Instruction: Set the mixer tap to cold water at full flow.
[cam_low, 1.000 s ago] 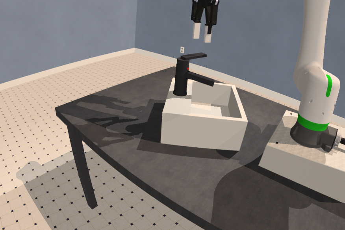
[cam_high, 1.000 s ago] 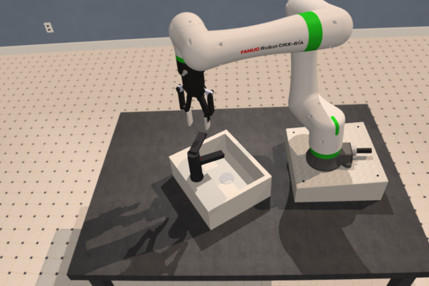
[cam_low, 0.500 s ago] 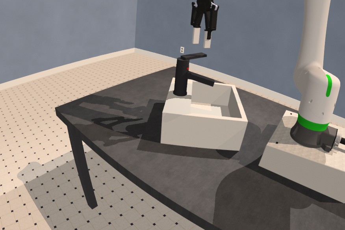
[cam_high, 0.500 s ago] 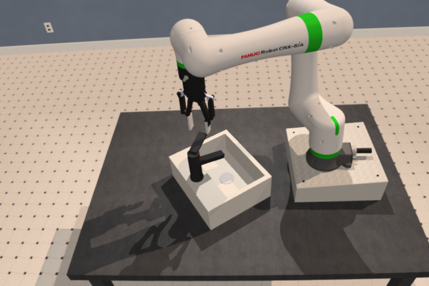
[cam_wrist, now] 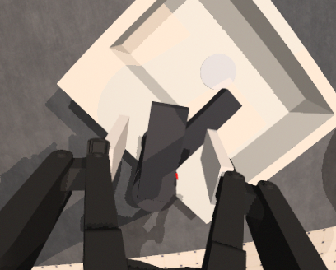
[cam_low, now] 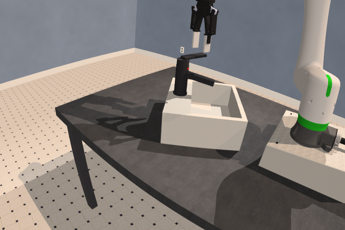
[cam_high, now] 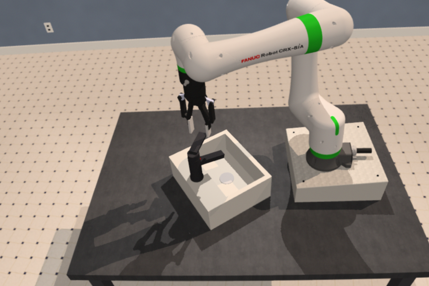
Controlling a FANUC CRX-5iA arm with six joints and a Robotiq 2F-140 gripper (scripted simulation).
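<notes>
Right now the lever is 5 cm below my hand, 3 cm to the left of it and 1 cm ahead of it. From my hand the other things lie so: white basin (29 cm below, 7 cm behind); black mixer tap (10 cm below, 5 cm to the left, 1 cm ahead).
</notes>
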